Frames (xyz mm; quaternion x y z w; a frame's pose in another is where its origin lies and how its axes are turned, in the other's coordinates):
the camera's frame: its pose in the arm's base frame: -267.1 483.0 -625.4 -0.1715 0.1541 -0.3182 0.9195
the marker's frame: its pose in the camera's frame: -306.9 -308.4 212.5 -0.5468 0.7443 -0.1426 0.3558
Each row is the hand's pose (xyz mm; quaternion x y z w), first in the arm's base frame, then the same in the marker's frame.
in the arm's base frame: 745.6 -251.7 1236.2 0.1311 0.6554 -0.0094 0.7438
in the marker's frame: -385.7 -2046.6 -444.7 0.0889 -0.5720 0.5586 0.5940
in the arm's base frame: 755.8 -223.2 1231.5 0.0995 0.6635 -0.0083 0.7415
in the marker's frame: -412.5 -2033.0 -450.6 0.0825 -0.5789 0.5327 0.6118
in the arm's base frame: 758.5 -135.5 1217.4 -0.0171 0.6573 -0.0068 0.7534
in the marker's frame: -473.6 -1974.8 -478.4 0.0786 -0.6240 0.4305 0.6474
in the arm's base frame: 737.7 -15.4 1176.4 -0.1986 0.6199 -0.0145 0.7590
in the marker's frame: -540.6 -1868.8 -506.8 0.0848 -0.6813 0.2571 0.6801
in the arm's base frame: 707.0 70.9 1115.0 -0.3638 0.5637 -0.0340 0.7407
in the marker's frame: -579.2 -1765.5 -506.1 0.0998 -0.7099 0.0840 0.6921
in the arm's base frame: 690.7 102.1 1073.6 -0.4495 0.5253 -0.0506 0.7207
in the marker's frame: -590.6 -1714.3 -491.8 0.1124 -0.7138 -0.0125 0.6912
